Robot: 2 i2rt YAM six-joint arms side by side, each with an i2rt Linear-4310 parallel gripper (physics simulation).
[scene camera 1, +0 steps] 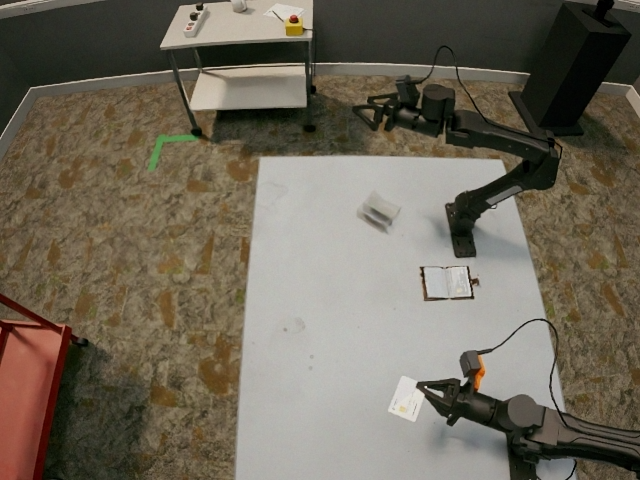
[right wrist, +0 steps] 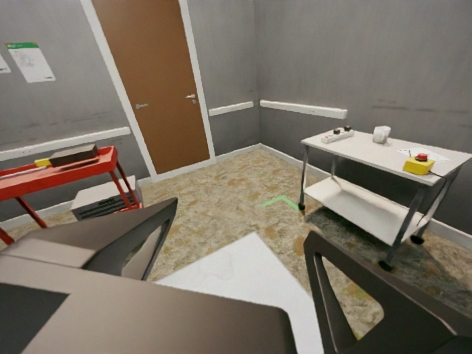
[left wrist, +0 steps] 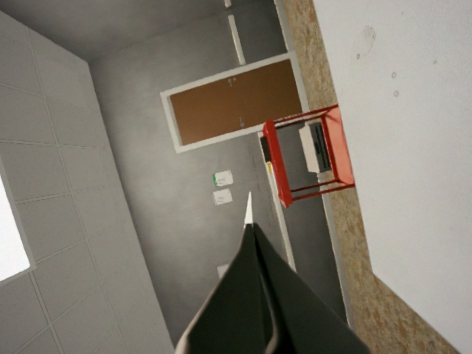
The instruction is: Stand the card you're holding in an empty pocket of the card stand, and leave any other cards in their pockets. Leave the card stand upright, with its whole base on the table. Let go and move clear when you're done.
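Note:
A white card (scene camera 1: 405, 400) (left wrist: 249, 212) with small print and a gold patch is held at one edge by my left gripper (scene camera 1: 419, 385) (left wrist: 250, 229), which is shut on it; in the left wrist view it shows nearly edge-on as a thin sliver. The pale, translucent card stand (scene camera 1: 385, 206) is on the table in the upper middle of scene camera 1, well apart from the held card. Its pockets are too small and blurred to tell whether they hold cards. My right gripper (scene camera 1: 361, 103) (right wrist: 244, 221) is open and empty, beyond the table's far edge in scene camera 1.
An open brown-edged booklet (scene camera 1: 447, 283) lies on the white table (scene camera 1: 310, 289), between the two arms' bases. A white-topped trolley (scene camera 1: 237, 32) (right wrist: 367, 142) stands beyond the table's far edge. A red cart (scene camera 1: 35, 341) (left wrist: 278, 165) (right wrist: 55, 175) stands off the table's left side.

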